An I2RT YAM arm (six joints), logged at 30 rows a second.
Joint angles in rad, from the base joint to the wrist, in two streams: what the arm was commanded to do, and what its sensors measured. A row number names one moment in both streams.
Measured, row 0: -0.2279 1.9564 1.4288 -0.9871 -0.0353 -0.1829
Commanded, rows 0 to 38: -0.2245 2.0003 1.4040 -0.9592 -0.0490 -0.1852; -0.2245 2.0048 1.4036 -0.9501 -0.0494 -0.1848; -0.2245 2.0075 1.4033 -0.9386 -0.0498 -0.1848; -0.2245 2.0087 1.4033 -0.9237 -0.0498 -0.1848; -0.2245 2.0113 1.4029 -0.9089 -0.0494 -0.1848; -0.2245 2.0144 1.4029 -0.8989 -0.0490 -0.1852; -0.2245 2.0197 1.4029 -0.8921 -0.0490 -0.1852; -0.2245 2.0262 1.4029 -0.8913 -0.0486 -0.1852; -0.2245 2.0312 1.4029 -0.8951 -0.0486 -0.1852; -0.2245 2.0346 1.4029 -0.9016 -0.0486 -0.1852; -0.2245 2.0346 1.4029 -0.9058 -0.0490 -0.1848; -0.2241 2.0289 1.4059 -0.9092 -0.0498 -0.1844; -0.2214 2.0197 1.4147 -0.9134 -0.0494 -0.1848; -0.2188 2.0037 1.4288 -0.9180 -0.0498 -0.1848; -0.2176 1.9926 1.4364 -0.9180 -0.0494 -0.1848; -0.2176 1.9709 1.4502 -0.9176 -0.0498 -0.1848; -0.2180 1.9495 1.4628 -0.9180 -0.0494 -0.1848; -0.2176 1.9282 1.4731 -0.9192 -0.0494 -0.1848; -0.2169 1.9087 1.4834 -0.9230 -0.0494 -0.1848; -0.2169 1.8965 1.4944 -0.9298 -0.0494 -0.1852; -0.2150 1.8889 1.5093 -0.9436 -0.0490 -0.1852; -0.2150 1.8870 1.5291 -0.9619 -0.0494 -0.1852; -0.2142 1.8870 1.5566 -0.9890 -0.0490 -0.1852; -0.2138 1.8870 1.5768 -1.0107 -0.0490 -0.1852; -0.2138 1.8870 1.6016 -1.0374 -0.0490 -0.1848; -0.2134 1.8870 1.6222 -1.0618 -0.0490 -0.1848; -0.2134 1.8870 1.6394 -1.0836 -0.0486 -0.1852; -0.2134 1.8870 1.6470 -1.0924 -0.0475 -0.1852; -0.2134 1.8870 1.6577 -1.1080 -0.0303 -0.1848; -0.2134 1.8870 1.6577 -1.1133 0.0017 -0.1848; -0.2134 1.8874 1.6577 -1.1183 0.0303 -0.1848; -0.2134 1.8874 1.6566 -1.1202 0.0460 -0.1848; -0.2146 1.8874 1.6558 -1.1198 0.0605 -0.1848; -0.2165 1.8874 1.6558 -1.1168 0.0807 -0.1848; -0.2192 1.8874 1.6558 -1.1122 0.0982 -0.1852; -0.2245 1.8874 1.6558 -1.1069 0.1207 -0.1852; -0.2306 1.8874 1.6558 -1.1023 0.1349 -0.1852; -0.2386 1.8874 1.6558 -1.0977 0.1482 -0.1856; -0.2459 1.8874 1.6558 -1.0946 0.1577 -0.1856
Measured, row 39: -0.2264 1.9133 1.6341 -1.1038 0.0841 -0.1829
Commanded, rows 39 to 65: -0.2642 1.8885 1.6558 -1.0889 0.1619 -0.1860; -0.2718 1.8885 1.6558 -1.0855 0.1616 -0.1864; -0.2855 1.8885 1.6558 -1.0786 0.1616 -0.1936; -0.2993 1.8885 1.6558 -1.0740 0.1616 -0.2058; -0.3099 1.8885 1.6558 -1.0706 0.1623 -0.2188; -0.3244 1.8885 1.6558 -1.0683 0.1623 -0.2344; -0.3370 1.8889 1.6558 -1.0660 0.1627 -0.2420; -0.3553 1.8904 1.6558 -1.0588 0.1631 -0.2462; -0.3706 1.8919 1.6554 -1.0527 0.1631 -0.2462; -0.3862 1.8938 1.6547 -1.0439 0.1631 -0.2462; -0.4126 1.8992 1.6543 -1.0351 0.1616 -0.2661; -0.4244 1.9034 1.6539 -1.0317 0.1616 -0.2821; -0.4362 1.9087 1.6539 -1.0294 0.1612 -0.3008; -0.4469 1.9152 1.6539 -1.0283 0.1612 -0.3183; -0.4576 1.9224 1.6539 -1.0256 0.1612 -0.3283; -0.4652 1.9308 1.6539 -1.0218 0.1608 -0.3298; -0.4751 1.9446 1.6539 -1.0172 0.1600 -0.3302; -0.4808 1.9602 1.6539 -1.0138 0.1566 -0.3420; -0.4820 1.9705 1.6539 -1.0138 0.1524 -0.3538; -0.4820 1.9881 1.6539 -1.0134 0.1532 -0.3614; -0.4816 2.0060 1.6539 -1.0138 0.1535 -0.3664; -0.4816 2.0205 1.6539 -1.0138 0.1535 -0.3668; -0.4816 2.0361 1.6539 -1.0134 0.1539 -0.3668; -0.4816 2.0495 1.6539 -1.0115 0.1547 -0.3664; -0.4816 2.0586 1.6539 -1.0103 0.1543 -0.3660; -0.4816 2.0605 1.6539 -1.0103 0.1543 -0.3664; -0.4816 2.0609 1.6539 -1.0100 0.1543 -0.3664
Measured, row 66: -0.4831 2.0491 1.6344 -1.0119 0.1467 -0.3489
